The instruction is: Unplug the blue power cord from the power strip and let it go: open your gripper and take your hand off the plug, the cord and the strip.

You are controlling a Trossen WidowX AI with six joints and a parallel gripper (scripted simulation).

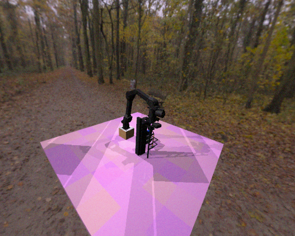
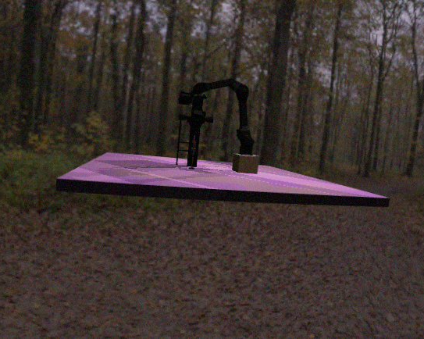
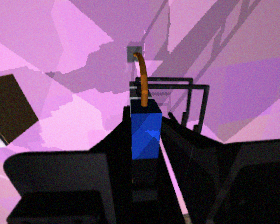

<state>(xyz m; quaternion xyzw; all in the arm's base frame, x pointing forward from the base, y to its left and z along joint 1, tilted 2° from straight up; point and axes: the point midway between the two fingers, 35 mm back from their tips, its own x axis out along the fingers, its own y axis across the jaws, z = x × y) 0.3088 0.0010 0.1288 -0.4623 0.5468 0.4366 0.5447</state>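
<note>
The black power strip is 100 mm to the right of my gripper tip, 40 mm below it and 20 mm behind it. Round my gripper tip: blue plug 30 mm to the right; grey square 180 mm below, 50 mm to the left, 10 mm ahead.
</note>
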